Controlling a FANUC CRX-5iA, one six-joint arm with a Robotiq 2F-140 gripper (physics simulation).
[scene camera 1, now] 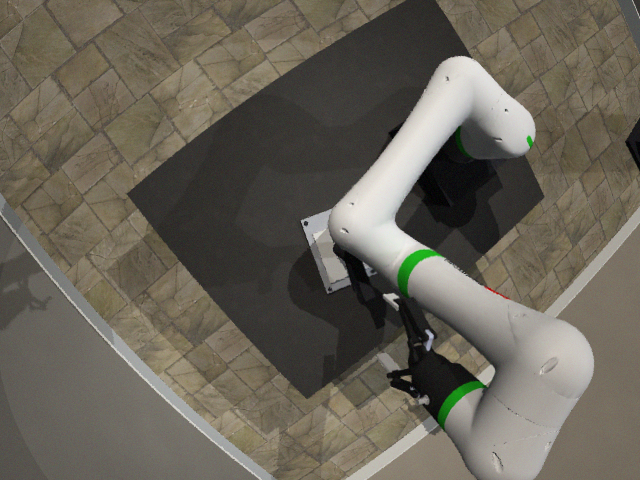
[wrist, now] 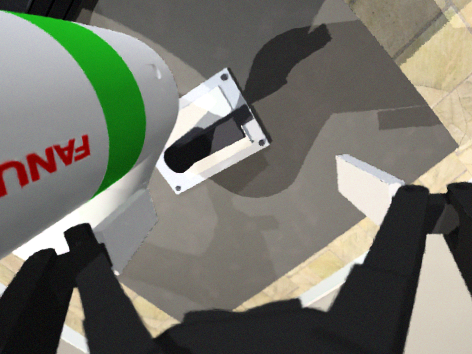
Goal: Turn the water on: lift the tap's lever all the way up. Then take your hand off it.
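Pixels of known places: gripper, fingertip midpoint: (scene camera 1: 384,326) (wrist: 243,189); arm's base at its link origin: (scene camera 1: 461,138).
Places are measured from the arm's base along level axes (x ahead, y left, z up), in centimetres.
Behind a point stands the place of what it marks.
Observation:
The tap is a black fixture on a white base plate (scene camera 1: 337,287) {z -10.0, x 57.6, y 4.8 cm} (wrist: 178,188) {z -9.6, x 49.5, y -15.6 cm}. Its dark lever (scene camera 1: 356,272) {z 5.7, x 50.6, y -0.2 cm} (wrist: 222,137) {z 6.9, x 52.2, y 4.7 cm} sticks out over the plate; in scene camera 1 it points toward the lower right. The arm hides part of the tap in both views, and the lever's exact tilt cannot be told. My gripper (scene camera 1: 388,331) {z 22.3, x 55.5, y 6.6 cm} (wrist: 243,189) {z 22.3, x 55.5, y 6.6 cm} is open, with its two pale finger pads wide apart and nothing between them. It is beyond the lever's outer end, to the lower right of the plate in scene camera 1, and apart from the lever.
The white arm (scene camera 1: 379,173) {z 20.1, x 32.3, y -16.6 cm} (wrist: 60,115) {z 29.8, x 46.3, y 8.7 cm} passes above the tap and covers the plate's right part in scene camera 1. A dark mat (scene camera 1: 206,232) {z -10.8, x 70.4, y -35.8 cm} (wrist: 310,210) {z -10.8, x 77.8, y -4.2 cm} lies under the plate, with stone tiles (scene camera 1: 124,46) around it. The black robot base (scene camera 1: 449,180) {z -0.7, x 11.8, y 5.9 cm} stands at the upper right.

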